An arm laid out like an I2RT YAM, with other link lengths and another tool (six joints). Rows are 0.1 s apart.
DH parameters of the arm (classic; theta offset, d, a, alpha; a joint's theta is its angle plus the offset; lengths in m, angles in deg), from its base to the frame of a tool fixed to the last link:
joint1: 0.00 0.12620 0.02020 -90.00
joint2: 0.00 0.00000 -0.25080 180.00
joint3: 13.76 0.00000 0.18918 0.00
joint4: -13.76 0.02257 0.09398 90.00
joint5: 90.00 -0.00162 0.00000 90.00
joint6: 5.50 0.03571 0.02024 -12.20
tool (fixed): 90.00 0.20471 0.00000 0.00
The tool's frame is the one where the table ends.
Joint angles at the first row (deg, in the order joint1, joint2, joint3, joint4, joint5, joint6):
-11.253 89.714 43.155 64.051 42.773 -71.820
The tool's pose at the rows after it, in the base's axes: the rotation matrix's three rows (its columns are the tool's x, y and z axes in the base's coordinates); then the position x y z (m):
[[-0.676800 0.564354 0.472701], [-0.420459 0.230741 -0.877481], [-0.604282 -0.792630 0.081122]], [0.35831 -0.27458 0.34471]
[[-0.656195 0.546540 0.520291], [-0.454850 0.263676 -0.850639], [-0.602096 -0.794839 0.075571]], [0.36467 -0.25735 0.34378]
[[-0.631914 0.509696 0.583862], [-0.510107 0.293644 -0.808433], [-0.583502 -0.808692 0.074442]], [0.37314 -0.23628 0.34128]
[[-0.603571 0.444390 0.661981], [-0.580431 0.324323 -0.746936], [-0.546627 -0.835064 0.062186]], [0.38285 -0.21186 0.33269]
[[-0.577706 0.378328 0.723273], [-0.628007 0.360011 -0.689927], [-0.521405 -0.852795 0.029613]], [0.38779 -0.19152 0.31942]
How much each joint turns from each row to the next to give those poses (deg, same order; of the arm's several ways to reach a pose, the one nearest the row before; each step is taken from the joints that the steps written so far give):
2.217 -2.639 -1.602 -2.453 -1.149 1.371
2.340 -2.106 -1.388 -1.362 -0.718 0.469
2.423 -2.226 -2.228 -0.837 -2.003 -0.364
2.240 -2.756 -3.027 -1.828 -3.484 -0.507
1.747 -3.259 -2.533 -3.723 -2.906 0.765

